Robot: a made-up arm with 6 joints.
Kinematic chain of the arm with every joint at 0, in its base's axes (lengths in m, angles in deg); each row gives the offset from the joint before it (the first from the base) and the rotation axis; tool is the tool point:
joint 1: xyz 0 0 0.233 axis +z
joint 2: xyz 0 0 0 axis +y
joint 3: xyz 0 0 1.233 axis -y
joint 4: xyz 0 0 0 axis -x
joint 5: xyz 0.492 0 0 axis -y
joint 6: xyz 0 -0.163 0 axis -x
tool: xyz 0 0 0
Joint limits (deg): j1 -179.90..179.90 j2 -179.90..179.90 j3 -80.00..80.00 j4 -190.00..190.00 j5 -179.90..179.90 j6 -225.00..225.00
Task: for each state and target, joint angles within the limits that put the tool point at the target. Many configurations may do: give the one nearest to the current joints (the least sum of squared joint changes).
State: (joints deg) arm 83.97 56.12 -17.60 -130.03 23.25 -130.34
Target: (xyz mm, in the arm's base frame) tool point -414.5 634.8 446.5
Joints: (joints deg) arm 116.08 60.24 -53.14 -124.87 23.25 -130.34
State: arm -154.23 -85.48 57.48 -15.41 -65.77 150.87
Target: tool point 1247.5 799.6 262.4
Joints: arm -153.12 -107.36 27.04 -23.71 -65.77 150.87
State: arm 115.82 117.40 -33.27 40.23 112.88 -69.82
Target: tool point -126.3 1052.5 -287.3
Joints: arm 103.70 92.36 -30.35 39.07 112.88 -69.82
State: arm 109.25 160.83 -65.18 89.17 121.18 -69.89
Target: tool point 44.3 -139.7 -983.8
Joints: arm 108.06 162.53 -31.30 90.42 121.18 -69.89
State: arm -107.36 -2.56 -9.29 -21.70 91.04 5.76
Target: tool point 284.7 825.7 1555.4
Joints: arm -119.71 -47.52 38.63 -6.35 91.04 5.76
